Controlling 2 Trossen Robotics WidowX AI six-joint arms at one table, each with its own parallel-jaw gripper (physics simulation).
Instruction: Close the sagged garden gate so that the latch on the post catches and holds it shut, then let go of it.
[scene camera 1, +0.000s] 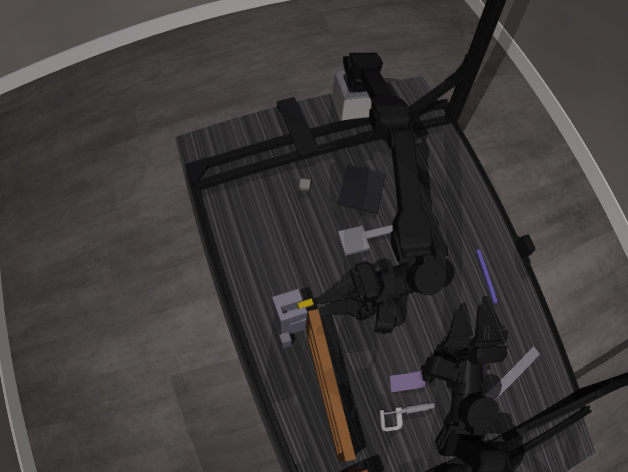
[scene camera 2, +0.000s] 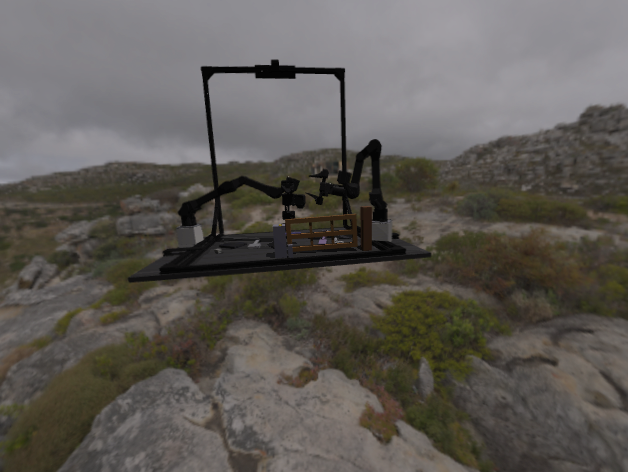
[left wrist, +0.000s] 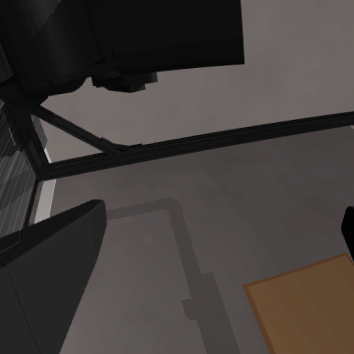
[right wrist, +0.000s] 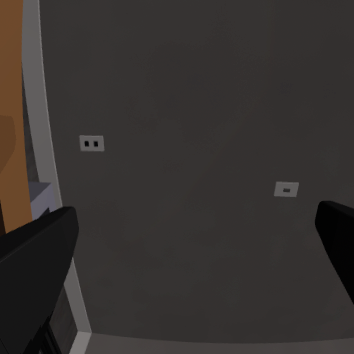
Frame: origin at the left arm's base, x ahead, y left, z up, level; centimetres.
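Seen in the pictures: left gripper, fingertip midpoint: (scene camera 1: 469, 307) (scene camera 2: 306, 184) (left wrist: 228, 215); right gripper, fingertip midpoint: (scene camera 1: 319, 307) (scene camera 2: 288, 202) (right wrist: 200, 216); left arm's base at its link origin: (scene camera 2: 380, 220); right arm's base at its link origin: (scene camera 1: 358, 82) (scene camera 2: 189, 225).
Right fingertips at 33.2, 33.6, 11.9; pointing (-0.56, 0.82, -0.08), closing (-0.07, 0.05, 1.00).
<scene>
Pixels of each thing's top centre, then the offset from my right fingertips to it, as dx, dy, dz. "pt": a spot on its surface instead.
- orange-brown gate at its top centre: (scene camera 1: 313, 376) (scene camera 2: 314, 216) -11.7, -2.7, -6.3
- grey latch post at a spot on its surface: (scene camera 1: 288, 299) pt +2.6, +6.4, -9.2
- yellow piece at a spot on its surface: (scene camera 1: 305, 303) pt +2.9, +3.1, -9.7
- brown hinge post at a spot on its surface: (scene camera 2: 366, 228) pt -31.2, -15.3, -12.8
- white clamp at its top centre: (scene camera 1: 408, 416) -13.0, -25.9, -21.5
- grey strip at its top centre: (scene camera 1: 498, 389) -1.9, -46.9, -23.0
- violet rod at its top centre: (scene camera 1: 487, 275) +25.7, -37.1, -22.3
- grey paddle-like piece at its top centre: (scene camera 1: 382, 232) (scene camera 2: 256, 241) +28.4, -8.3, -22.0
- dark flat block at its top centre: (scene camera 1: 362, 187) (scene camera 2: 232, 243) +38.9, -0.8, -22.2
- small grey cube at its top centre: (scene camera 1: 305, 183) +35.1, +12.6, -21.5
The orange-brown gate (scene camera 1: 329, 385) (scene camera 2: 320, 234) stands upright, its free end close beside the grey latch post (scene camera 1: 288, 299) (scene camera 2: 279, 241). A yellow piece (scene camera 1: 305, 303) lies across the post's top by the gate's end; whether the latch has caught cannot be told. The brown hinge post (scene camera 2: 366, 228) stands at the gate's other end. My right gripper (scene camera 1: 319, 305) (right wrist: 200, 216) is open and empty at the gate's free end. The gate also shows at the left edge of the right wrist view (right wrist: 11, 90). My left gripper (scene camera 1: 474, 301) (scene camera 2: 309, 184) (left wrist: 228, 215) is open and empty, away from the gate.
A purple block (scene camera 1: 407, 381), a white clamp (scene camera 1: 391, 420) and a grey strip (scene camera 1: 518, 371) lie near the left arm. A violet rod (scene camera 1: 486, 276), a grey paddle-like piece (scene camera 1: 354, 240), a dark flat block (scene camera 1: 361, 188) and a small grey cube (scene camera 1: 304, 184) lie farther off.
</scene>
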